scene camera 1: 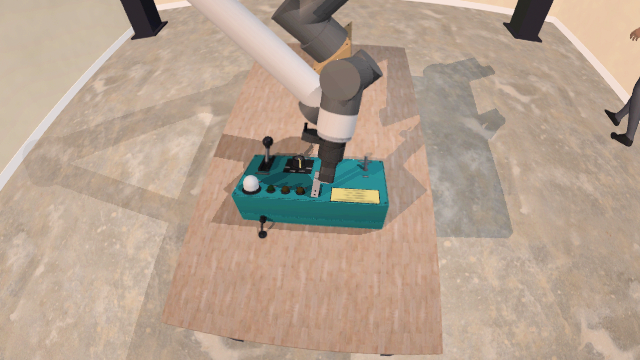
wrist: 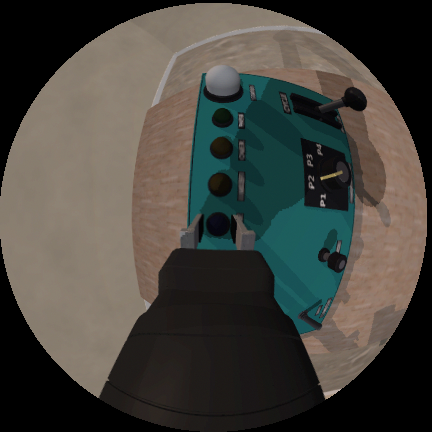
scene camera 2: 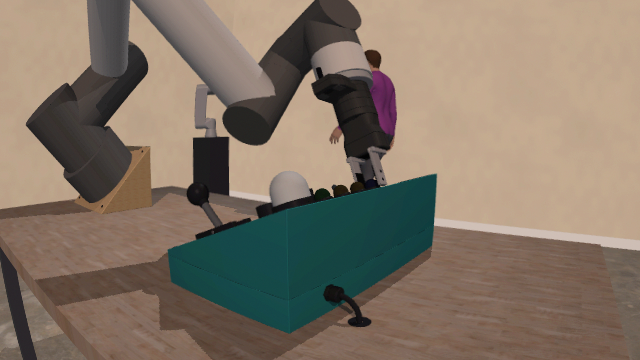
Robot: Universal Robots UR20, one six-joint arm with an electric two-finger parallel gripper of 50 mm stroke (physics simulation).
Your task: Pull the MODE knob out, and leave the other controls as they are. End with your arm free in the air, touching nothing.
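Places are measured from the arm's base along level axes (x right, y ahead, z up), in metres.
Pixels of known places: gripper, fingertip midpoint: [scene camera 1: 315,193] [wrist: 216,222]; arm's base at its link origin: [scene camera 1: 331,46] [scene camera 2: 108,176].
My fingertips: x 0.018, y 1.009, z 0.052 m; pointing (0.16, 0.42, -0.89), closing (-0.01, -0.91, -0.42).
For each thing: its top centre in the pictures, then the offset to it from my fingertips. "spot": a spot on its surface instead.
- MODE knob at a spot on its surface: [wrist: 218,224] [scene camera 2: 368,179] spot: dx +0.000, dy -0.009, dz +0.015 m
- white dome at a spot on its surface: [scene camera 2: 290,188] [scene camera 1: 244,185] spot: dx +0.226, dy +0.000, dz +0.027 m
- ball-topped lever at its top centre: [scene camera 2: 197,181] [scene camera 1: 266,137] dx +0.191, dy -0.223, dz +0.013 m
- rotary selector at its top centre: [wrist: 341,169] [scene camera 2: 269,199] [scene camera 1: 298,157] dx +0.073, dy -0.162, dz -0.025 m
- small black knob at its top centre: [wrist: 340,265] dx -0.047, dy -0.165, dz -0.018 m
- toggle at its top centre: [wrist: 312,329] [scene camera 1: 366,159] dx -0.167, dy -0.164, dz -0.024 m
The MODE knob [scene camera 2: 371,184] [wrist: 218,224] is a dark blue round knob, last in the row along the high edge of the teal control box [scene camera 1: 310,212] [scene camera 2: 360,250] [wrist: 280,200]. Its label is mostly hidden by a finger in the wrist view. In scene camera 1 the knob is hidden by the gripper. My gripper [scene camera 1: 316,189] [scene camera 2: 370,179] [wrist: 216,222] is open, with one finger on each side of the knob. In the wrist view a gap shows between the knob and each finger. How deep the fingertips reach beside it is hard to tell.
Beside the knob stand amber and green round caps and a white dome [scene camera 1: 251,183] [scene camera 2: 290,188] [wrist: 223,81]. A ball-topped lever [scene camera 1: 267,142] [scene camera 2: 198,194] [wrist: 355,99], a rotary selector [scene camera 1: 299,162] [wrist: 335,174], a small black knob [wrist: 337,262] and a toggle [scene camera 1: 365,162] [wrist: 310,316] stand farther down the panel.
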